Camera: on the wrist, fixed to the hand. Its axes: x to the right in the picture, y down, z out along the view.
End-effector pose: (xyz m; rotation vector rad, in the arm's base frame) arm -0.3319 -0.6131 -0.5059 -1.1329 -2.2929 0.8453
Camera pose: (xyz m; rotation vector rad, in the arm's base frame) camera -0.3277 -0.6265 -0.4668 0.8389 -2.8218 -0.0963
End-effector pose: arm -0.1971 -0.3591 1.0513 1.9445 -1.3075 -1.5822
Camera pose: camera -0.1595 -0.3433 1.0432 -1.7365 -0.6247 2.0075
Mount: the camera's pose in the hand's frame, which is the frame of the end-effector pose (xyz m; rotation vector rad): -0.0087 -0.0311 -0.0262 -0.4827 -0.4565 -1.4854
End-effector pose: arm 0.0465 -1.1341 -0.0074 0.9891 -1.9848 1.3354
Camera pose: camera 0.0778 -1.1147 0.0118 1.9428 -1.0540 -0.1838
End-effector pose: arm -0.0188 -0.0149 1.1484 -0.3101 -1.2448 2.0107
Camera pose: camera 0.0160 0.0046 1.1602 0.7249 -1.4946 0.4846
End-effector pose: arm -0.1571 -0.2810 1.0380 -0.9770 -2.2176 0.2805
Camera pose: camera -0.1531 -0.3108 1.0668 0.7779 -2.8251 -0.7946
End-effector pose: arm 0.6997 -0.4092 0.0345 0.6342 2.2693 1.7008
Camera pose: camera 0.6898 -0.4428 0.0120 -0.6138 1.1877 1.0008
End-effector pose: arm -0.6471 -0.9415 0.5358 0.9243 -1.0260 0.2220
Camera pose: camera -0.6177 -0.9390 0.5065 1.0743 -0.5128 -1.4580
